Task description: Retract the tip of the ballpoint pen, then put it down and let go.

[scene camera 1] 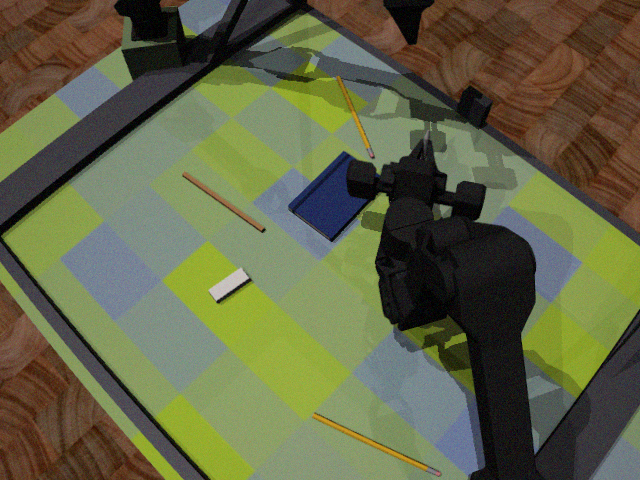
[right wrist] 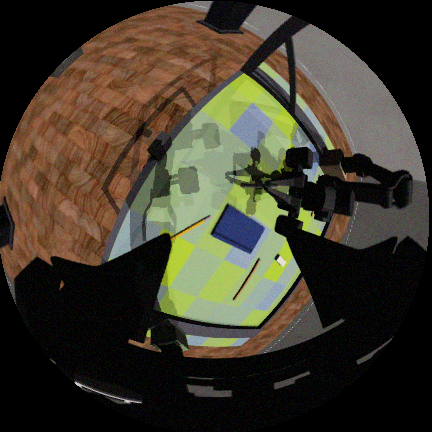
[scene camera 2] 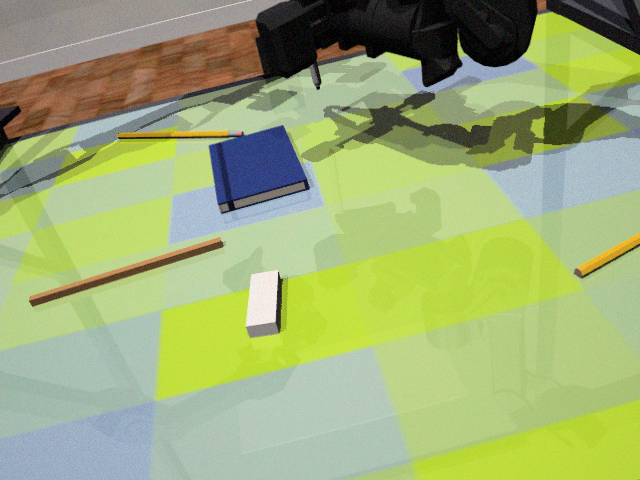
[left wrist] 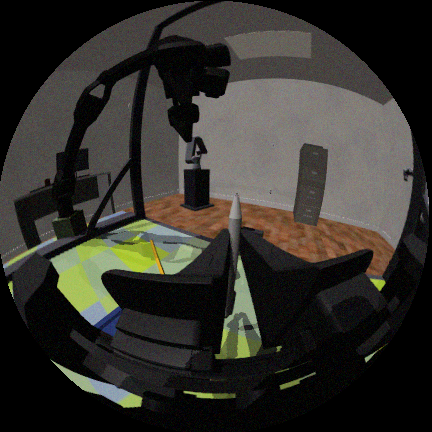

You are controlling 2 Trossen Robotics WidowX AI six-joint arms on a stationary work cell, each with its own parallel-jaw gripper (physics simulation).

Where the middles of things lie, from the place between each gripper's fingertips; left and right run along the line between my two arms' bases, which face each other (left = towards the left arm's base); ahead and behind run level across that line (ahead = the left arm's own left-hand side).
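Scene:
Brown stick (scene camera 2: 207, 246): 14 cm below my left hand, 27 cm ahead of it, 15 cm to the right of it. Block (scene camera 2: 263, 315): 14 cm below that same left hand, 33 cm ahead, 1 cm to the right.
From my right hand, brown stick: 240 mm below, 310 mm ahead, 40 mm to the right. Block, again from my right hand: 240 mm below, 370 mm ahead, 100 mm to the left.

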